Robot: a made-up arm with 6 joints. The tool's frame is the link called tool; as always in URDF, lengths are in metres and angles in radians.
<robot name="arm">
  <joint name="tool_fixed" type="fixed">
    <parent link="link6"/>
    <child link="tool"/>
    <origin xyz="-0.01 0 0.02" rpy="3.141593 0 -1.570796"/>
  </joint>
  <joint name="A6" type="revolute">
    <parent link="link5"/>
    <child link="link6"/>
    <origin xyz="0.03 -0.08 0.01" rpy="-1.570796 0 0"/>
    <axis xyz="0 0 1"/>
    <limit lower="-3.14" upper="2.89"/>
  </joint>
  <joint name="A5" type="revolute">
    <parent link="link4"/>
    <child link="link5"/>
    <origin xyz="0.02 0.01 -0.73" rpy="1.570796 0 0"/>
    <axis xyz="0 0 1"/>
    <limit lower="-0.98" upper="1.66"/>
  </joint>
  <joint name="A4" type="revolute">
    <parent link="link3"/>
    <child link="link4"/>
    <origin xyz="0 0.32 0" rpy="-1.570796 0 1.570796"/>
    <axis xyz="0 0 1"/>
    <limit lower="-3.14" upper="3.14"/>
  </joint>
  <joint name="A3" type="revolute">
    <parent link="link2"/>
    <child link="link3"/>
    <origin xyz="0.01 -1.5 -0.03" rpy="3.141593 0 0"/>
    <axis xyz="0 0 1"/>
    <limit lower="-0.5" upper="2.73"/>
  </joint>
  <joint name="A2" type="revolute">
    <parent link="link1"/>
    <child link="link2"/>
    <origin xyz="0.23 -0.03 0.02" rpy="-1.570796 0 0"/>
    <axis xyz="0 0 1"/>
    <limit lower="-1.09" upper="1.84"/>
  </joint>
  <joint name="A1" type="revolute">
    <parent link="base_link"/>
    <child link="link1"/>
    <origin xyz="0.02 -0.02 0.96"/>
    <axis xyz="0 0 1"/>
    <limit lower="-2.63" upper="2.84"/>
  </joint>
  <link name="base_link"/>
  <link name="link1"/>
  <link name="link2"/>
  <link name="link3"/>
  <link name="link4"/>
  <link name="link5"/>
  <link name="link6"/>
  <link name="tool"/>
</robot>
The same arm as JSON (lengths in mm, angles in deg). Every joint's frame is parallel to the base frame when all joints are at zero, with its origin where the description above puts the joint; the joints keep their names.
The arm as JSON. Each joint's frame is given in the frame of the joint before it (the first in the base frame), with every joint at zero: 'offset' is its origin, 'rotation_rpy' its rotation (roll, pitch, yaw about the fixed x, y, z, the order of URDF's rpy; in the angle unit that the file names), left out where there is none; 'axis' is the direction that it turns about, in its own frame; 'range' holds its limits. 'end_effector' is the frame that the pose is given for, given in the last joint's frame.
{"length_unit": "mm", "angle_unit": "deg", "chain": [{"id": "A1", "offset": [20.0, -20.0, 960.0], "axis": [0.0, 0.0, 1.0], "range": [-150.69, 162.72]}, {"id": "A2", "offset": [230.0, -30.0, 20.0], "axis": [0.0, 1.0, 0.0], "range": [-62.45, 105.42]}, {"id": "A3", "offset": [10.0, -30.0, 1500.0], "axis": [0.0, -1.0, 0.0], "range": [-28.65, 156.42]}, {"id": "A4", "offset": [0.0, 0.0, 320.0], "axis": [-1.0, 0.0, 0.0], "range": [-179.91, 179.91]}, {"id": "A5", "offset": [730.0, 10.0, 20.0], "axis": [0.0, -1.0, 0.0], "range": [-56.15, 95.11]}, {"id": "A6", "offset": [80.0, -10.0, 30.0], "axis": [-1.0, 0.0, 0.0], "range": [-179.91, 165.58]}], "end_effector": {"offset": [-20.0, 0.0, -10.0], "rotation_rpy": [-90.0, 0.0, -90.0]}}
